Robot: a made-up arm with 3 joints. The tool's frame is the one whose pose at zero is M.
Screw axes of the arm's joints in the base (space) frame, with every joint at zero. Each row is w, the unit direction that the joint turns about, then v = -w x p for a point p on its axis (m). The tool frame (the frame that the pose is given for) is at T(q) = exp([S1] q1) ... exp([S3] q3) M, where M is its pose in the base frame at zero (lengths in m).
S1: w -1 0 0 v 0 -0.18 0
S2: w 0 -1 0 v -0.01 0 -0.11
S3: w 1 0 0 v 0 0.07 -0.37
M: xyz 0.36 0.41 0.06 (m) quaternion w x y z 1 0 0 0
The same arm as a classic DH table. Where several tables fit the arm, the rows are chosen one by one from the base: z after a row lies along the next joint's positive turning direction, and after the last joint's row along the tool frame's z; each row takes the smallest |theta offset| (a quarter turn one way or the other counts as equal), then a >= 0, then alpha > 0; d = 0 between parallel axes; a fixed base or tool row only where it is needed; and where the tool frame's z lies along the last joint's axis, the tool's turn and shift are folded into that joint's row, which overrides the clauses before.
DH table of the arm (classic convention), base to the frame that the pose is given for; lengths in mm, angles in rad. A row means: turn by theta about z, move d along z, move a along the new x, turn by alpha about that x. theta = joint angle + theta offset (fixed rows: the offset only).
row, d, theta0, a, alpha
base (fixed), 180, -1.5708, 0, 1.5708
joint 1, -110, -1.5708, 190, -1.5708
joint 2, -370, 0, -80, -1.5708
joint 3, 250, 1.5708, 40, -1.5708
tool (fixed), -10, -1.5708, 0, 0

